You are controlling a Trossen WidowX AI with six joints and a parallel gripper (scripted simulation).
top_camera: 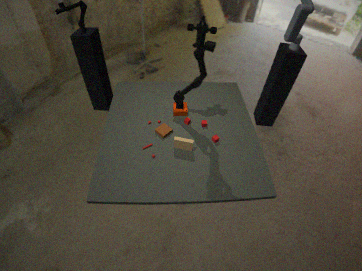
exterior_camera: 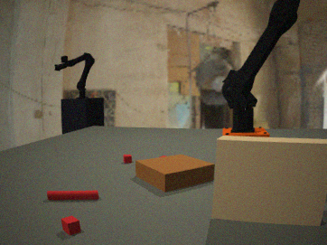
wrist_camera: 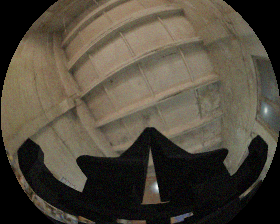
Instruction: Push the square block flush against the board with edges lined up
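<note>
The tan board lies 360 mm ahead of my gripper tip, 60 mm to the right of it and 820 mm below it. Also, from my gripper tip: brown square block (220 mm ahead, 230 mm to the right, 860 mm below); red stick (390 mm ahead, 330 mm to the right, 860 mm below).
</note>
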